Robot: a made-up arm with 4 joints.
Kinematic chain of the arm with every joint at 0, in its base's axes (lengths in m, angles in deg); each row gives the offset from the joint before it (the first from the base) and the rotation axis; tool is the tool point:
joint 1: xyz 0 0 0.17 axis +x
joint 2: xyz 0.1 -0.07 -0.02 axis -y
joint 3: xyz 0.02 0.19 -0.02 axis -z
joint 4: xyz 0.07 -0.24 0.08 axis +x
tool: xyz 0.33 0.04 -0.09
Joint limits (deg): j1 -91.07..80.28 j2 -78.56..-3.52 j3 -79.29..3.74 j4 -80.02..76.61
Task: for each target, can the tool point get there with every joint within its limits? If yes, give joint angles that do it. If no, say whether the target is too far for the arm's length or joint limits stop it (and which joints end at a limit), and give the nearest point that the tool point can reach.
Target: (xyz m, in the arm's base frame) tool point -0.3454 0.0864 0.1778
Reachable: no: joint limits stop it (at a limit: joint 1, joint 2, joint 3) | nearest point 0.1461 0.3978 -0.0195 | short by 0.614 m
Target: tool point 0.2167 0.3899 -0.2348
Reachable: yes | joints 1.68 -68.25 -64.76 -26.19
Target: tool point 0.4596 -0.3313 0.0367
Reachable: yes | joints -69.78 -39.32 -21.24 -43.46
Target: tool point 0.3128 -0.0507 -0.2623
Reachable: yes | joints -14.78 -59.10 -18.62 2.09
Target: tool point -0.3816 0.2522 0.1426
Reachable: no: joint limits stop it (at a limit: joint 1, joint 2, joint 3) | nearest point 0.1454 0.3974 -0.0218 | short by 0.571 m
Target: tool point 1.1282 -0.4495 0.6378
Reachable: no: too far | nearest point 0.5360 -0.2035 0.2934 | short by 0.728 m
